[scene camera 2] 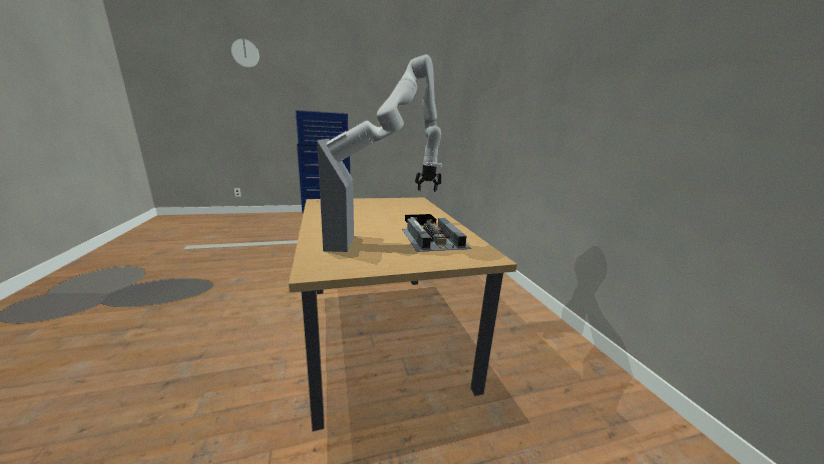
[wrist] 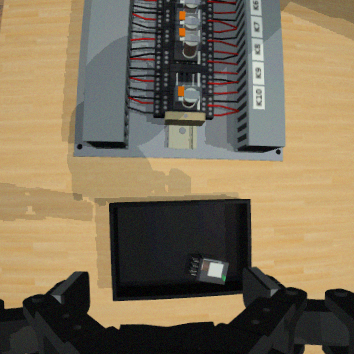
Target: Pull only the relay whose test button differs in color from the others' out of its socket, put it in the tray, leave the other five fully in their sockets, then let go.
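Seen in the pictures: gripper, fingertip midpoint: (scene camera 2: pixel 427 191) (wrist: pixel 166 286); arm's base at its link origin: (scene camera 2: pixel 333 152).
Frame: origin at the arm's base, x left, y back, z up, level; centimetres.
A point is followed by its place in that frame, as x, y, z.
Observation:
A relay with a green test button (wrist: pixel 213 269) {18.7, -48.7, -38.5} lies on its side in the black tray (wrist: pixel 112 250) {14.0, -59.8, -37.4} (scene camera 2: pixel 410 217), near the tray's lower right corner in the wrist view, with its pins pointing left. My gripper (wrist: pixel 166 286) {13.0, -54.2, -21.7} (scene camera 2: pixel 427 189) {13.0, -54.2, -21.7} is open and empty, high above the table, its fingers apart on either side of the tray in the wrist view. Relays with orange test buttons sit in the socket row, among them the one nearest the tray (wrist: pixel 190 96) {-1.0, -48.8, -34.1} and another farther up (wrist: pixel 190 48) {-6.7, -47.7, -35.0}. The row's far end is cut off in the wrist view.
Two grey wire ducts (wrist: pixel 106 75) {-4.7, -57.1, -34.6} (wrist: pixel 267 120) {2.5, -40.8, -34.6} flank the sockets on the grey mounting plate (wrist: pixel 150 151) {3.2, -53.8, -40.6}, with red and black wires between. Labels K6 to K10 run along the right duct. The arm's grey pedestal (scene camera 2: pixel 336 213) {-13.8, 2.1, -23.5} stands on the wooden table (scene camera 2: pixel 369 270) {-35.6, -5.8, -40.9}, left of the plate.

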